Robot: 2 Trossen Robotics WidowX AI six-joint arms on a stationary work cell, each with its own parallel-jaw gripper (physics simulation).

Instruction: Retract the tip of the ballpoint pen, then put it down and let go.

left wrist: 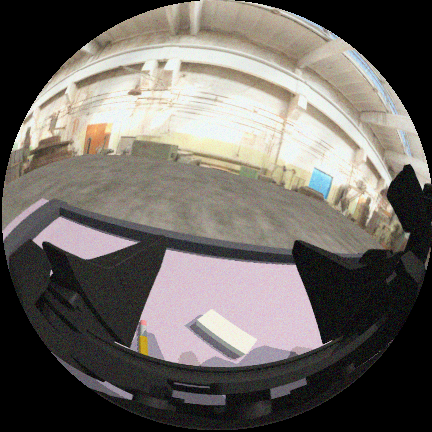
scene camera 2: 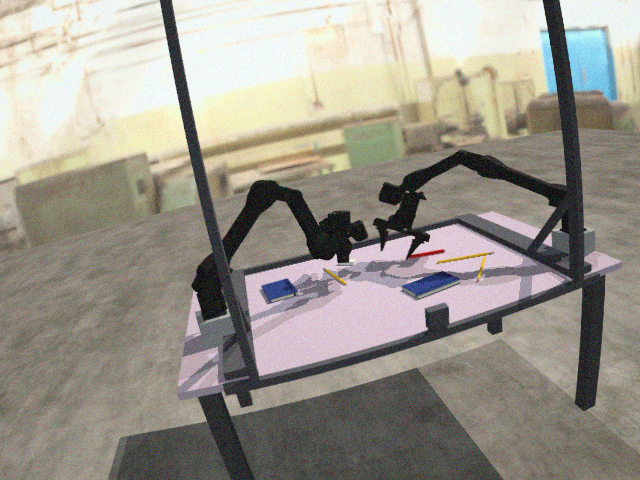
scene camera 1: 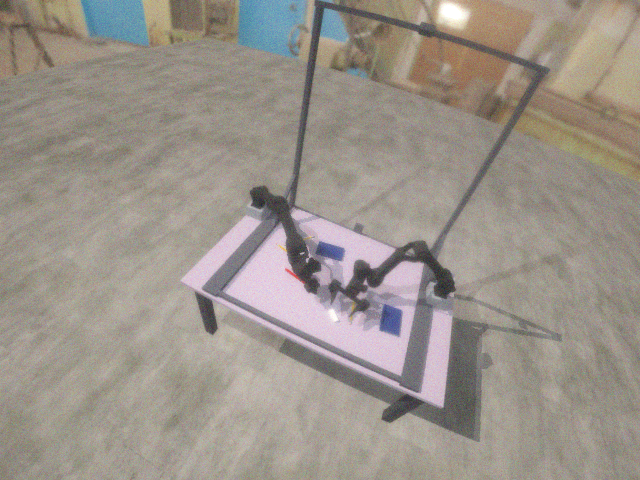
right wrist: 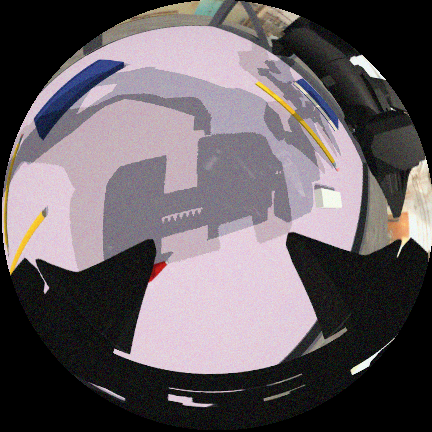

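Pixels of known places: left gripper, fingertip midpoint: (left wrist: 231,245) (scene camera 1: 340,310) (right wrist: 389,193); right gripper, fingertip midpoint: (scene camera 2: 394,255) (right wrist: 221,243); left arm's base at its link origin: (scene camera 2: 214,313) (scene camera 1: 440,292); right arm's base at its link origin: (scene camera 1: 258,204).
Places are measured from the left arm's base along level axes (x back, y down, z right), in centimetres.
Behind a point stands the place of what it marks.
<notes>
A red pen (scene camera 1: 294,274) @(x -70.7, y 5.8, z -10.8 cm) (scene camera 2: 427,253) @(x -70.4, y 6.2, z -10.6 cm) lies on the table; in the right wrist view its red end with a grey tip (right wrist: 158,271) @(x -64.6, y 6.2, z -13.7 cm) shows beside one finger, and the rest is hidden. Whether its tip is out cannot be told. My right gripper (scene camera 2: 395,254) @(x -60.7, y 5.2, z -15.8 cm) (right wrist: 221,243) @(x -60.7, y 5.2, z -15.8 cm) is open and empty above the table, near one end of the pen. My left gripper (scene camera 2: 343,259) (left wrist: 231,245) @(x -46.4, y -3.0, z -28.6 cm) is open and empty above the table, away from the pen, near a white block (scene camera 1: 333,314) @(x -48.0, y 5.7, z -25.7 cm) (left wrist: 227,331) @(x -48.0, y 5.8, z -25.9 cm) (right wrist: 328,198) @(x -48.9, y 5.8, z -25.0 cm). The pen does not show in the left wrist view.
A yellow pencil (scene camera 2: 334,276) @(x -39.7, y 6.5, z -17.1 cm) (left wrist: 143,345) @(x -40.1, y 6.3, z -24.5 cm) (right wrist: 300,120) @(x -40.3, y 6.5, z -17.0 cm) lies near the left gripper. Two more yellow ones (scene camera 2: 465,257) @(x -77.0, y 6.5, z 1.9 cm) (scene camera 2: 481,270) @(x -73.4, y 6.3, z 14.7 cm) lie beyond the red pen. Two blue books (scene camera 2: 278,289) @(x -21.7, y 5.8, z -18.6 cm) (scene camera 2: 431,284) @(x -57.1, y 5.8, z 12.9 cm) lie on the table. A dark frame (scene camera 1: 485,166) @(x -4.6, y -56.5, z 24.3 cm) stands over one long edge.
</notes>
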